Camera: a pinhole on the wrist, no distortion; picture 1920 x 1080 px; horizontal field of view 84.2 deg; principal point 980.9 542.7 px. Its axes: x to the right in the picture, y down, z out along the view. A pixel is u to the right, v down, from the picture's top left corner.
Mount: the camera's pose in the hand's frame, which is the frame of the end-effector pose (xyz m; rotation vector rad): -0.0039 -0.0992 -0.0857 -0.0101 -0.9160 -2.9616
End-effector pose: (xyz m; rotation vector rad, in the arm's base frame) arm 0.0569 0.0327 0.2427 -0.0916 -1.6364 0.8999
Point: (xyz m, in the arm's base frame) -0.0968 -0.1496 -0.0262
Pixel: 1737.3 552.9
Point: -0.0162 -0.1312 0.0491
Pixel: 1844.6 599.7
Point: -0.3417 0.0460 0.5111
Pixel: 106.4 963.8
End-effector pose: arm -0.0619 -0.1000 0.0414 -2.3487 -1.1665 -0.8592
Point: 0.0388 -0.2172 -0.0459
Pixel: outside the picture
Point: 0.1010 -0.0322 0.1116
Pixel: 124.2 171.5
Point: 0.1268 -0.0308 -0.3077
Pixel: 1192.5 663.2
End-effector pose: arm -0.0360 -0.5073 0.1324 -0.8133 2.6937 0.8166
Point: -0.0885 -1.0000 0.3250
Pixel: behind the camera
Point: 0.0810 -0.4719 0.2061
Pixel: outside the picture
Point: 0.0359 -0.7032 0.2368
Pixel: behind the camera
